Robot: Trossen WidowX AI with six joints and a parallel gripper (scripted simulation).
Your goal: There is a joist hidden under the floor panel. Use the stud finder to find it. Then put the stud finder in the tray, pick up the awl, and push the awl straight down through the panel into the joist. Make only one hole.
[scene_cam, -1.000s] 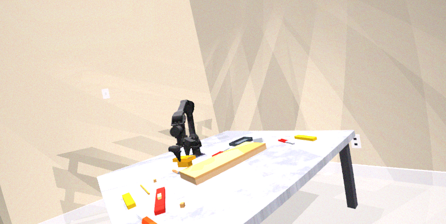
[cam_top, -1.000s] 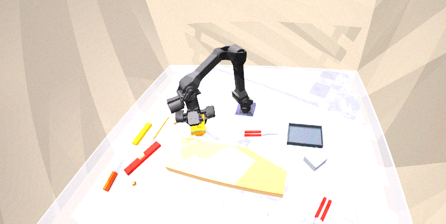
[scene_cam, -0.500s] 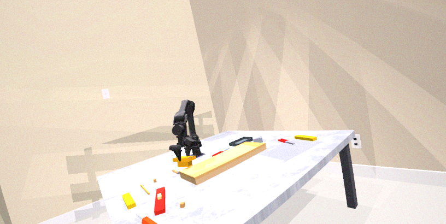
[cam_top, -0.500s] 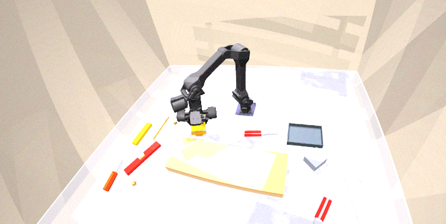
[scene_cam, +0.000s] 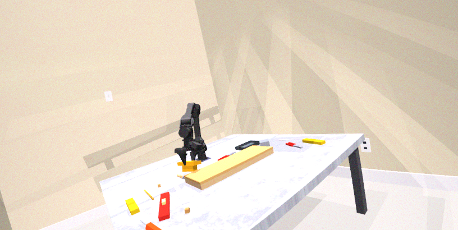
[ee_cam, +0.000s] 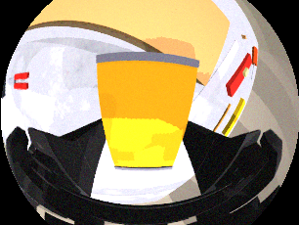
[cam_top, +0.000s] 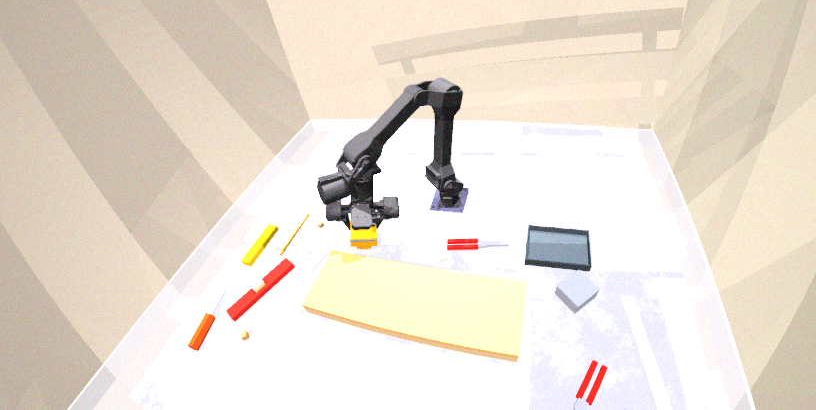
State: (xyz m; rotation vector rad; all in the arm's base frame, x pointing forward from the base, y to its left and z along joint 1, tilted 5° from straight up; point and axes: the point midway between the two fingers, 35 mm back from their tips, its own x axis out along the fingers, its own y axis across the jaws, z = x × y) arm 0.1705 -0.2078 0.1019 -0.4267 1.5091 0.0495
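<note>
My gripper tip is now 30 mm short of the square light and 40 mm above it. From my gripper tip the other things lie so: stud finder: 20 mm ahead, 20 mm below; thin orange stick: 10 mm behind, 260 mm to the right, 60 mm below; awl: 10 mm behind, 50 mm to the right, 60 mm below.
</note>
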